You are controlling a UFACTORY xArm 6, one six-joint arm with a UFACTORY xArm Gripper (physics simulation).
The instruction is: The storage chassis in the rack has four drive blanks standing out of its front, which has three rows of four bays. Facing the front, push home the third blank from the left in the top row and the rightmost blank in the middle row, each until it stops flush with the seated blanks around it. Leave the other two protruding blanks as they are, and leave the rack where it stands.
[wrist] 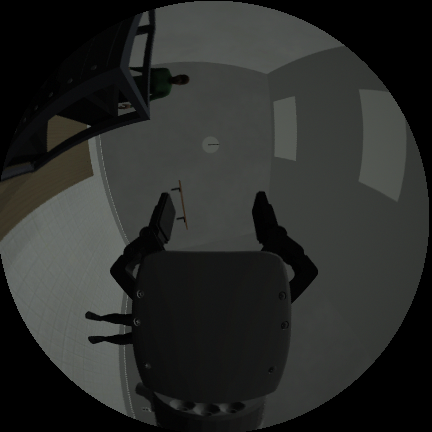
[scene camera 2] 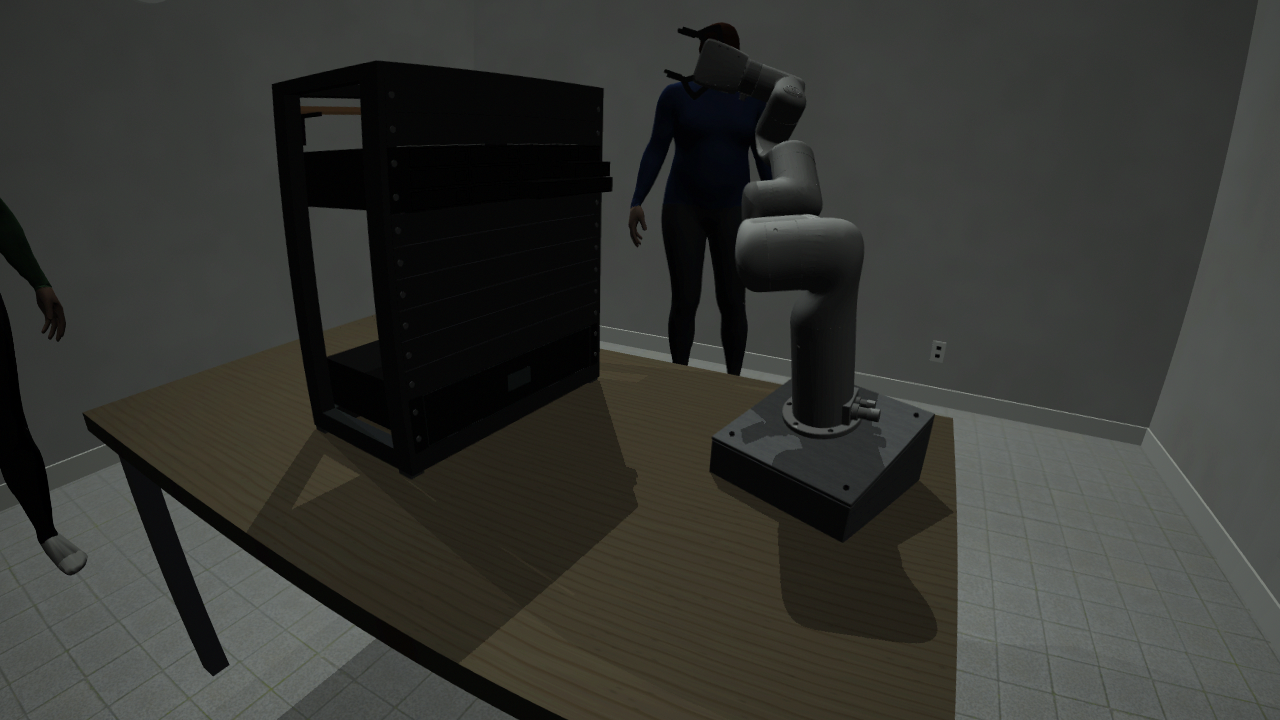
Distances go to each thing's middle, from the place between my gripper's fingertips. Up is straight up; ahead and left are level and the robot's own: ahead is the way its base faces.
My gripper is now 45 cm to the right of the black rack (scene camera 2: 485, 259), 40 cm above it and 15 cm short of it.
